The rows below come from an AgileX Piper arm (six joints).
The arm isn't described. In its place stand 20 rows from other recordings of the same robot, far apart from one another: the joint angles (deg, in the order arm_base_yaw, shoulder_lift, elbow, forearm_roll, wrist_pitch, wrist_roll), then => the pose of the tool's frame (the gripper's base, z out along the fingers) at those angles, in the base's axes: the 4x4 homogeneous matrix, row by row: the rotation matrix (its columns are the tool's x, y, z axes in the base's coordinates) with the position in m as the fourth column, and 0 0 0 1 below.
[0.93 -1.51 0.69 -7.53 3.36 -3.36] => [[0.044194 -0.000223 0.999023 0.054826], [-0.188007 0.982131 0.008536 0.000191], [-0.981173 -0.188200 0.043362 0.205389], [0 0 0 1]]
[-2.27 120.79 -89.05 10.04 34.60 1.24] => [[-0.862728 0.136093 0.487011 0.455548], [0.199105 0.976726 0.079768 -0.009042], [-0.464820 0.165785 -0.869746 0.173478], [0 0 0 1]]
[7.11 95.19 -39.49 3.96 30.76 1.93] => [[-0.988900 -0.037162 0.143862 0.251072], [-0.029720 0.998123 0.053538 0.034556], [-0.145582 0.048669 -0.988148 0.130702], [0 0 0 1]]
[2.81 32.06 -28.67 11.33 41.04 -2.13] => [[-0.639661 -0.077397 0.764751 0.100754], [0.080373 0.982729 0.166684 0.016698], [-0.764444 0.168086 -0.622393 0.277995], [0 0 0 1]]
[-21.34 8.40 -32.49 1.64 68.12 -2.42] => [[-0.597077 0.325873 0.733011 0.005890], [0.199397 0.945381 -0.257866 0.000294], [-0.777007 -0.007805 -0.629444 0.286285], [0 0 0 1]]
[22.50 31.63 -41.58 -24.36 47.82 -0.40] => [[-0.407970 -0.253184 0.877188 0.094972], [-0.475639 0.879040 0.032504 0.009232], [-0.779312 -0.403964 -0.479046 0.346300], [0 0 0 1]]
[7.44 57.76 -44.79 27.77 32.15 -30.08] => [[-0.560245 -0.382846 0.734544 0.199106], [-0.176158 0.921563 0.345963 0.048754], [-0.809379 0.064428 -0.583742 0.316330], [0 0 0 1]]
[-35.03 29.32 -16.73 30.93 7.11 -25.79] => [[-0.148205 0.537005 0.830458 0.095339], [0.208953 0.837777 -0.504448 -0.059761], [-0.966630 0.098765 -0.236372 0.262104], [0 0 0 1]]
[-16.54 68.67 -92.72 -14.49 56.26 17.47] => [[-0.346041 0.519951 0.780965 0.206990], [0.267683 0.852507 -0.448974 -0.081222], [-0.899223 0.053688 -0.434185 0.501556], [0 0 0 1]]
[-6.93 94.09 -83.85 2.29 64.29 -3.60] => [[-0.933877 0.065676 0.351513 0.340090], [0.067733 0.997683 -0.006458 -0.038036], [-0.351122 0.017778 -0.936161 0.315714], [0 0 0 1]]
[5.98 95.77 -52.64 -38.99 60.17 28.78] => [[-0.999368 0.015702 0.031903 0.279013], [-0.004245 0.838122 -0.545466 -0.020715], [-0.035303 -0.545256 -0.837526 0.186329], [0 0 0 1]]
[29.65 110.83 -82.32 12.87 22.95 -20.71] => [[-0.533476 -0.634714 0.559055 0.376958], [-0.479608 0.771434 0.418171 0.223672], [-0.696692 -0.045043 -0.715954 0.228178], [0 0 0 1]]
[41.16 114.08 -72.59 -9.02 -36.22 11.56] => [[-0.061917 -0.722472 0.688623 0.337568], [0.044161 0.687288 0.725042 0.306299], [-0.997104 0.075303 -0.010650 0.232645], [0 0 0 1]]
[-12.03 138.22 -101.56 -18.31 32.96 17.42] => [[-0.863799 0.309370 0.397669 0.487341], [0.217525 0.940926 -0.259502 -0.119757], [-0.454459 -0.137654 -0.880067 0.089359], [0 0 0 1]]
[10.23 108.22 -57.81 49.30 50.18 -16.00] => [[-0.988801 0.148754 -0.012058 0.310526], [0.113130 0.799790 0.589523 0.109885], [0.097338 0.581557 -0.807662 0.142522], [0 0 0 1]]
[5.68 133.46 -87.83 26.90 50.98 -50.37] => [[-0.782097 -0.623101 -0.008334 0.424033], [-0.585440 0.730113 0.352414 0.074320], [-0.213505 0.280501 -0.935807 0.069652], [0 0 0 1]]
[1.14 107.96 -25.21 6.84 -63.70 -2.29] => [[-0.244418 0.086913 0.965767 0.286332], [0.008192 0.996125 -0.087572 -0.004020], [-0.969635 -0.013492 -0.244183 0.117132], [0 0 0 1]]
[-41.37 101.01 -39.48 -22.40 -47.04 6.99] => [[-0.215938 0.401750 0.889926 0.267437], [-0.003376 0.911116 -0.412136 -0.201712], [-0.976401 -0.092000 -0.195388 0.177994], [0 0 0 1]]
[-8.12 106.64 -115.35 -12.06 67.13 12.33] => [[-0.749882 0.355470 0.557958 0.403470], [0.237803 0.931845 -0.274069 -0.075262], [-0.617354 -0.072835 -0.783306 0.392009], [0 0 0 1]]
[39.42 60.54 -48.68 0.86 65.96 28.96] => [[-0.955924 -0.195079 0.219439 0.132998], [-0.152124 0.968301 0.198122 0.110938], [-0.251133 0.156007 -0.955298 0.292808], [0 0 0 1]]
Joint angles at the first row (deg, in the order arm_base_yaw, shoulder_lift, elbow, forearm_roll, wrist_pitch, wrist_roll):
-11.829, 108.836, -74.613, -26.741, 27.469, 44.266
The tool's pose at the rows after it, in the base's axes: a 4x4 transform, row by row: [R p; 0 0 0 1], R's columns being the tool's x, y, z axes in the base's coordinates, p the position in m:
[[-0.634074 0.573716 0.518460 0.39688], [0.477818 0.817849 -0.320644 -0.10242], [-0.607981 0.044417 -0.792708 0.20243], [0 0 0 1]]
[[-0.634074 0.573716 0.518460 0.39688], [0.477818 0.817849 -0.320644 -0.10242], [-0.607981 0.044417 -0.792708 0.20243], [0 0 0 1]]
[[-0.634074 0.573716 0.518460 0.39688], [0.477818 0.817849 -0.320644 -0.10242], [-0.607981 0.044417 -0.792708 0.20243], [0 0 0 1]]
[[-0.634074 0.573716 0.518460 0.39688], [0.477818 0.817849 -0.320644 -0.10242], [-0.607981 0.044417 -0.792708 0.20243], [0 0 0 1]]
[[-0.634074 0.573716 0.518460 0.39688], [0.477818 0.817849 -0.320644 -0.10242], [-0.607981 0.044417 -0.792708 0.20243], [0 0 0 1]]
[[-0.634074 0.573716 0.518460 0.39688], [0.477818 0.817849 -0.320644 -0.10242], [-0.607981 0.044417 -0.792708 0.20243], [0 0 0 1]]
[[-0.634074 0.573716 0.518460 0.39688], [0.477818 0.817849 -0.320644 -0.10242], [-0.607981 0.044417 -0.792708 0.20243], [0 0 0 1]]
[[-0.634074 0.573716 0.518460 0.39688], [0.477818 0.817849 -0.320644 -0.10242], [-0.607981 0.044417 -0.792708 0.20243], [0 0 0 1]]
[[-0.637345 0.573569 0.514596 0.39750], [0.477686 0.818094 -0.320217 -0.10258], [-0.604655 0.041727 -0.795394 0.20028], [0 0 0 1]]
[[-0.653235 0.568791 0.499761 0.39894], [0.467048 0.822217 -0.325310 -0.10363], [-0.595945 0.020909 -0.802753 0.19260], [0 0 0 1]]
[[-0.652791 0.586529 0.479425 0.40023], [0.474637 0.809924 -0.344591 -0.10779], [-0.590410 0.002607 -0.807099 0.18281], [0 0 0 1]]
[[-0.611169 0.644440 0.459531 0.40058], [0.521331 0.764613 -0.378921 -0.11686], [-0.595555 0.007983 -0.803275 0.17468], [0 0 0 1]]
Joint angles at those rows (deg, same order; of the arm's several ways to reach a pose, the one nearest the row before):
-11.829, 108.836, -74.613, -26.741, 27.469, 44.281
-11.829, 108.836, -74.613, -26.741, 27.469, 44.281
-11.829, 108.836, -74.613, -26.741, 27.469, 44.281
-11.829, 108.836, -74.613, -26.741, 27.469, 44.281
-11.829, 108.836, -74.613, -26.741, 27.469, 44.281
-11.829, 108.836, -74.613, -26.741, 27.469, 44.281
-11.829, 108.836, -74.613, -26.741, 27.469, 44.281
-11.829, 108.836, -74.613, -26.741, 27.469, 44.281
-11.828, 109.176, -74.668, -26.794, 27.470, 44.282
-11.829, 110.293, -74.668, -27.917, 27.469, 44.510
-12.097, 111.776, -74.668, -30.839, 27.469, 47.596
-12.932, 113.175, -74.789, -35.214, 27.524, 54.703

